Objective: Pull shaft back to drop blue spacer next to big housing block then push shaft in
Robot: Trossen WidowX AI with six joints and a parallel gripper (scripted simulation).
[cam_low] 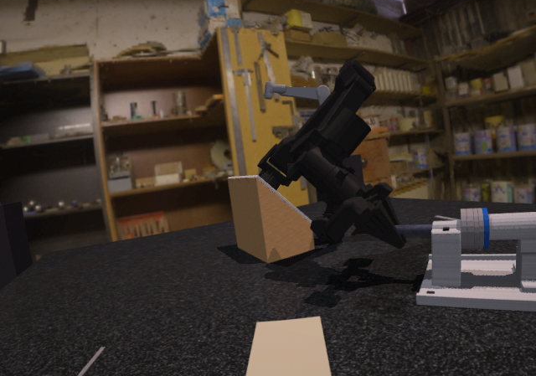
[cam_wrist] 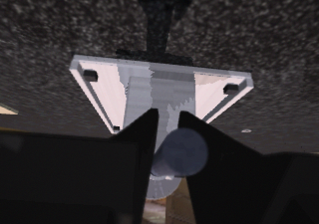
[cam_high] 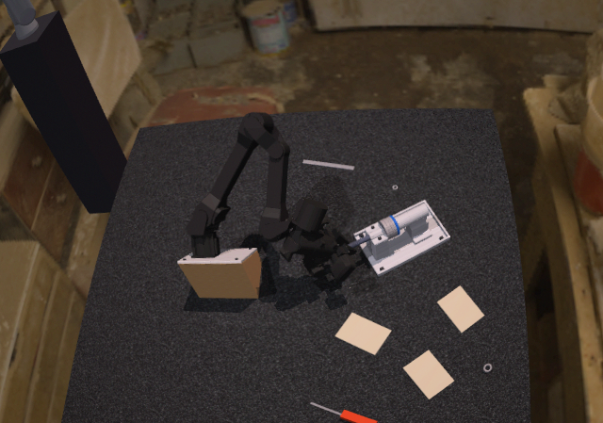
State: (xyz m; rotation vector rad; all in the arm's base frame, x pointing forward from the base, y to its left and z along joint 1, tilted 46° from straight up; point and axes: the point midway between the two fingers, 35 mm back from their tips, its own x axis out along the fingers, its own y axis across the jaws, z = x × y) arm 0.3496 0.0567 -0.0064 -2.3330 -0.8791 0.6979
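Right now my gripper tip is 40 mm short of the blue-grey shaft, 20 mm to the right of it and 20 mm below it. Round my gripper tip: blue spacer 110 mm ahead, 50 mm to the left, 20 mm above.
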